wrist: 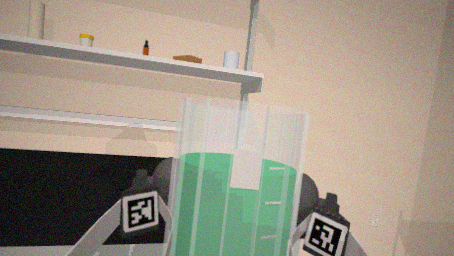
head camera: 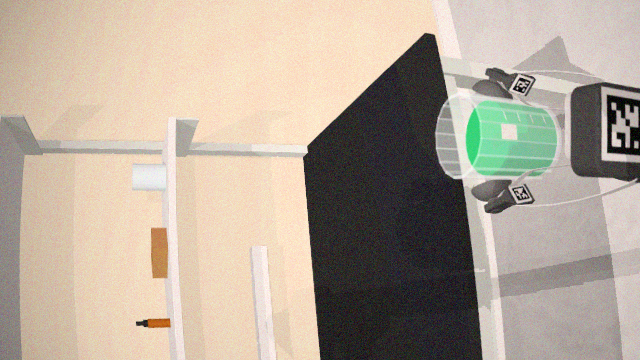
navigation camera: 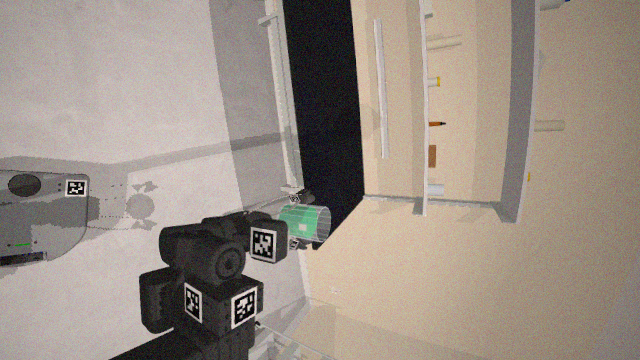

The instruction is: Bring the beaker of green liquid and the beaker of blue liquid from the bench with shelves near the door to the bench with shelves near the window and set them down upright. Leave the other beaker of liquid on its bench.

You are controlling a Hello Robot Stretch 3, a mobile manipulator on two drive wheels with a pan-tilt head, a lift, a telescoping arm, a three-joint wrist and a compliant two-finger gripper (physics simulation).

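Note:
My gripper (head camera: 492,140) (navigation camera: 304,221) (wrist: 234,185) is shut on the beaker of green liquid (head camera: 530,150) (navigation camera: 300,220) (wrist: 210,220), with one finger at each side of the glass. The beaker is upright and held in the air. It overlaps the front edge of a black-topped bench (head camera: 380,225) (navigation camera: 325,100) (wrist: 75,200) near the bench's right end; its exact height against the top is hard to tell. Shelves rise behind this bench. Whether it is the one near the window does not show. The beaker of blue liquid and the other beaker do not show.
A shelf board (head camera: 173,215) (navigation camera: 425,105) (wrist: 125,61) holds a pale cylinder (head camera: 149,177) (navigation camera: 436,190) (wrist: 231,59), a brown block (head camera: 159,252) (navigation camera: 432,156) (wrist: 187,59) and an orange bottle (head camera: 159,323) (navigation camera: 435,123) (wrist: 146,50). Part of a pale frame shows at the navigation view's bottom.

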